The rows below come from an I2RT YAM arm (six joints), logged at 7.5 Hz.
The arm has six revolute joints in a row. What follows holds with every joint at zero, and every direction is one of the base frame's. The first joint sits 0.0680 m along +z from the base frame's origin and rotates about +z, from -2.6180 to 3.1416 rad. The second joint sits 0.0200 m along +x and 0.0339 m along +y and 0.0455 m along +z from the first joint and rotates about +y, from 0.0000 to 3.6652 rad. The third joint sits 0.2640 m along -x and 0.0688 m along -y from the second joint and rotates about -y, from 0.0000 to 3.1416 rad. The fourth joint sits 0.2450 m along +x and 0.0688 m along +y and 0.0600 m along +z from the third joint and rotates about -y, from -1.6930 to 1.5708 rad. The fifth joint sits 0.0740 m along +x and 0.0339 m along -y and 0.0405 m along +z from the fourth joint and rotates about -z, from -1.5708 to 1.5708 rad. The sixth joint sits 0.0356 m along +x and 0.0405 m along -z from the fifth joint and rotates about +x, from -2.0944 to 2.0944 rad. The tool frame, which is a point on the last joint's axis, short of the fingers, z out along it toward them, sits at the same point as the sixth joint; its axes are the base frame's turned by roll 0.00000, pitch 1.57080 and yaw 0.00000 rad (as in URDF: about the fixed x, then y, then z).
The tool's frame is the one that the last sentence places.
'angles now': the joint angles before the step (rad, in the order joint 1, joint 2, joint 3, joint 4, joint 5, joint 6). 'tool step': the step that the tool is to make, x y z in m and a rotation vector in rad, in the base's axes. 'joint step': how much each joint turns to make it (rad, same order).
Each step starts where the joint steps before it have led.
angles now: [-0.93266, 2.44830, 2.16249, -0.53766, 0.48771, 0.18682]
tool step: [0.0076, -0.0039, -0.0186, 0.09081, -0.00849, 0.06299]
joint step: [0.00183, 0.07373, 0.08295, -0.07413, -0.08612, -0.00688]
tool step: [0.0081, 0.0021, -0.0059, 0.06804, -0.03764, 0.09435]
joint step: [0.00732, 0.02750, 0.03803, -0.03369, -0.10967, -0.02559]
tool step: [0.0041, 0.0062, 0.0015, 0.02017, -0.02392, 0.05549]
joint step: [0.00935, -0.02018, -0.03094, 0.01392, -0.05299, -0.01787]
